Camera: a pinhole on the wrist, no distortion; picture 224 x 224 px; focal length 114.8 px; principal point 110.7 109.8 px. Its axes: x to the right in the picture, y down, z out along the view. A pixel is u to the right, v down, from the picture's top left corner.
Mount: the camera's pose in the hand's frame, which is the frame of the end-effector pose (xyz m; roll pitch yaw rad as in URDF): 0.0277 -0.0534 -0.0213 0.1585 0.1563 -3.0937
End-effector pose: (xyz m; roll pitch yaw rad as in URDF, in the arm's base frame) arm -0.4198 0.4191 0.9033 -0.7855 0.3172 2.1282
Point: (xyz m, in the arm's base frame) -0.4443 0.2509 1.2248
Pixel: 186.7 144.7
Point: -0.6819 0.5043 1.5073
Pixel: 97.1 186.2
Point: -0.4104 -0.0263 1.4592
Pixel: 214.5 138.4
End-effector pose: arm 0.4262 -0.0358 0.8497 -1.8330 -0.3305 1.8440
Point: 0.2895 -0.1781 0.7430
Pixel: 169.2 87.1
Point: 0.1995 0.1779 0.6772
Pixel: 9.9 12.6
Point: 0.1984 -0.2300 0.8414
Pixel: 153.6 145.1
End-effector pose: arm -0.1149 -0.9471 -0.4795 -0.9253 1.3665 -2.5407
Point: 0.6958 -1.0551 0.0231
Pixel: outside the picture
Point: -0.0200 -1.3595 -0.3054
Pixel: 131.5 92.5
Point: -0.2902 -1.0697 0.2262
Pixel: outside the picture
